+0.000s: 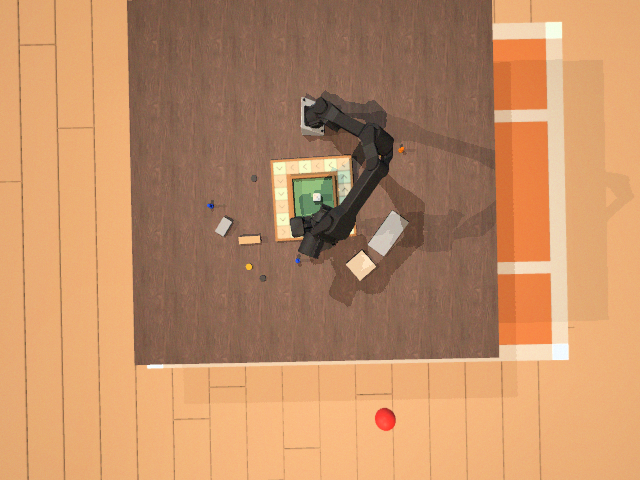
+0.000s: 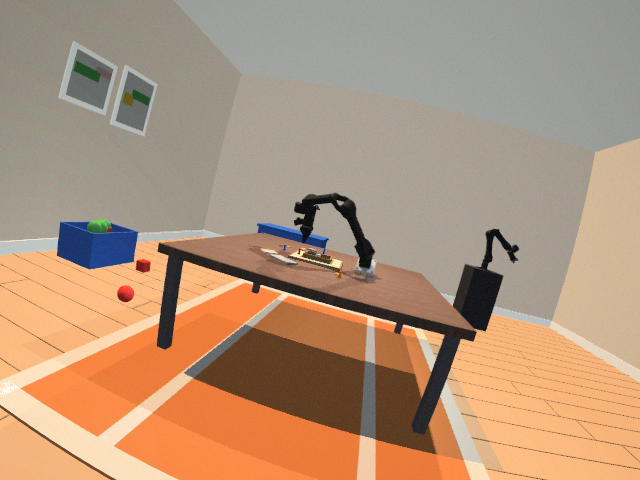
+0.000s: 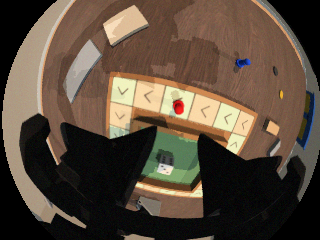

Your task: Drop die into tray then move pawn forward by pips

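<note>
Right now my gripper tip is 5 cm above the red pawn and 1 cm short of it. Round my gripper tip: grey plate: 24 cm to the left, 8 cm below, 3 cm ahead; then white die: 10 cm behind, 6 cm below, 1 cm to the right; then green dice tray: 10 cm behind, 8 cm below, 2 cm to the right.
</note>
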